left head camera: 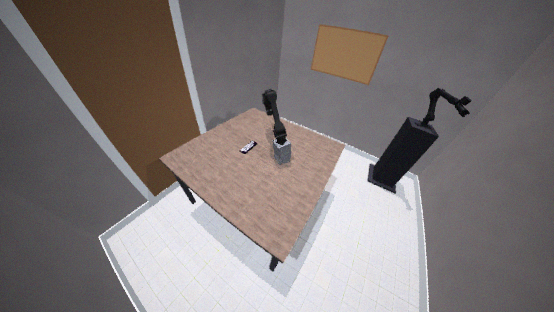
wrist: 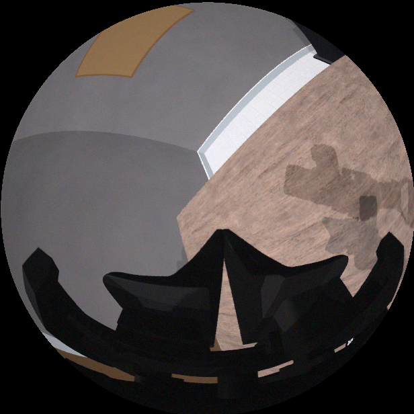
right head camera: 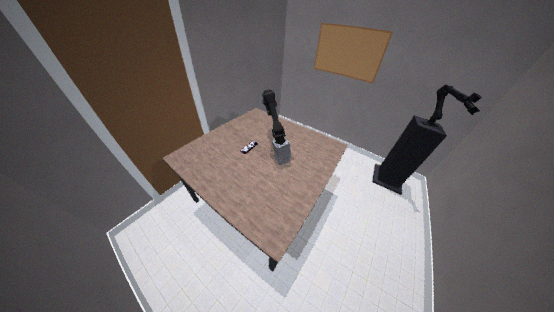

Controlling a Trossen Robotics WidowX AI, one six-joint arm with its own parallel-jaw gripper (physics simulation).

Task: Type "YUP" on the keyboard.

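Where they show: gripper, fingertip midpoint: (right head camera: 269,108); arm's base at its link origin: (left head camera: 281,141) (right head camera: 280,141).
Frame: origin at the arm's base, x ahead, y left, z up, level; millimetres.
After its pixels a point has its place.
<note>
The keyboard (left head camera: 248,146) @(x 318, y 27, z -187 mm) (right head camera: 249,147) @(x 306, y 35, z -187 mm) is a small dark strip with white keys. It lies on the table to the left of the arm's grey base block in both head camera views. Its letters are too small to read. A small black and white bit of it (wrist: 350,342) shows at the lower right of the wrist view. My gripper (wrist: 222,234) (left head camera: 269,111) @(x 398, y -420, z 15 mm) is shut, with its fingertips meeting and nothing seen between them. It is held high above the table's far part, well away from the keyboard, and points toward the far corner.
The grey base block (left head camera: 283,153) @(x -46, y 31, z -82 mm) (right head camera: 282,153) @(x -45, y 32, z -81 mm) stands on the brown wooden table (left head camera: 250,190) @(x 11, y 395, z -205 mm) (right head camera: 250,190) @(x 1, y 390, z -205 mm) (wrist: 310,125). A black pedestal (left head camera: 406,152) (right head camera: 412,152) with a second black arm stands on the floor to the right. A tan board (left head camera: 349,54) (right head camera: 353,52) (wrist: 130,45) hangs on the wall.
</note>
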